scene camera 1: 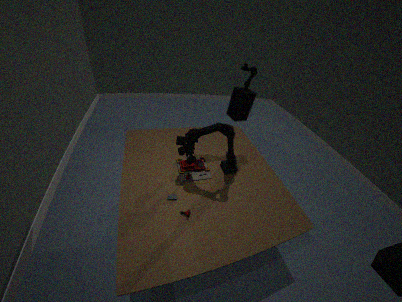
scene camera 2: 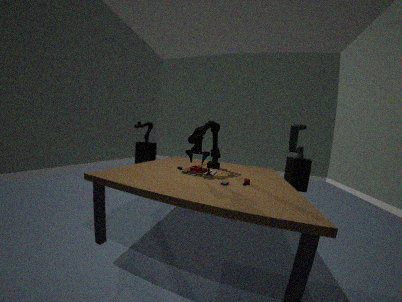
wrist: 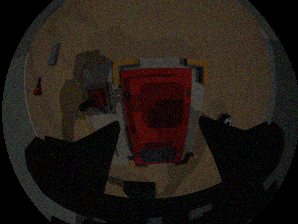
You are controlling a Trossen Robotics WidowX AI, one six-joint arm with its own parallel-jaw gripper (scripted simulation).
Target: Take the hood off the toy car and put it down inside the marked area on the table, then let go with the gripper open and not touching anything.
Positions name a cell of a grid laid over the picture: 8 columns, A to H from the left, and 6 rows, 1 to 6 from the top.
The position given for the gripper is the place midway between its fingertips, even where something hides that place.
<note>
The gripper (wrist: E4) is open, holding nothing. Also in view: a toy car (wrist: E5).
</note>
